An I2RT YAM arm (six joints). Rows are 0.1 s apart.
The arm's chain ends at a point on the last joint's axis. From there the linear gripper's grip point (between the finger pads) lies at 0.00 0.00 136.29 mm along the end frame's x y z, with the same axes.
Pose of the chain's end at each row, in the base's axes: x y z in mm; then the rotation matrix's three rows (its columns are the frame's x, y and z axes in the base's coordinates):
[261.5 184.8 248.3], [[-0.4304 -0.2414 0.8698], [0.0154 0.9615 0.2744], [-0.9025 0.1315 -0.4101]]
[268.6 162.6 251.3], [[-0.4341 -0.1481 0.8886], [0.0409 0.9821 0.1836], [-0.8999 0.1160 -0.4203]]
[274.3 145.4 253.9], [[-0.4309 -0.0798 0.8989], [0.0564 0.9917 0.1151], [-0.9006 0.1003 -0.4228]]
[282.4 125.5 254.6], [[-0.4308 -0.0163 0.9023], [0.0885 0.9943 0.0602], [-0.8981 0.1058 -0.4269]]
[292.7 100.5 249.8], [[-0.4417 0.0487 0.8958], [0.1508 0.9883 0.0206], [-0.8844 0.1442 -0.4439]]
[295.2 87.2 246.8], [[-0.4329 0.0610 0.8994], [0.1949 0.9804 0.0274], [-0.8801 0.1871 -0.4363]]
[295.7 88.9 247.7], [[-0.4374 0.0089 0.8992], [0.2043 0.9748 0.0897], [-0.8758 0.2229 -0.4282]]
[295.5 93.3 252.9], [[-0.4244 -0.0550 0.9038], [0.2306 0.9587 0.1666], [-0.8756 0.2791 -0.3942]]
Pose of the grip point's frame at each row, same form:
[380.0 222.2 192.4], [[-0.4304 -0.2414 0.8698], [0.0154 0.9615 0.2744], [-0.9025 0.1315 -0.4101]]
[389.7 187.6 194.0], [[-0.4341 -0.1481 0.8886], [0.0409 0.9821 0.1836], [-0.8999 0.1160 -0.4203]]
[396.8 161.1 196.3], [[-0.4309 -0.0798 0.8989], [0.0564 0.9917 0.1151], [-0.9006 0.1003 -0.4228]]
[405.4 133.7 196.4], [[-0.4308 -0.0163 0.9023], [0.0885 0.9943 0.0602], [-0.8981 0.1058 -0.4269]]
[414.8 103.3 189.3], [[-0.4417 0.0487 0.8958], [0.1508 0.9883 0.0206], [-0.8844 0.1442 -0.4439]]
[417.8 90.9 187.3], [[-0.4329 0.0610 0.8994], [0.1949 0.9804 0.0274], [-0.8801 0.1871 -0.4363]]
[418.3 101.1 189.3], [[-0.4374 0.0089 0.8992], [0.2043 0.9748 0.0897], [-0.8758 0.2229 -0.4282]]
[418.7 116.0 199.2], [[-0.4244 -0.0550 0.9038], [0.2306 0.9587 0.1666], [-0.8756 0.2791 -0.3942]]

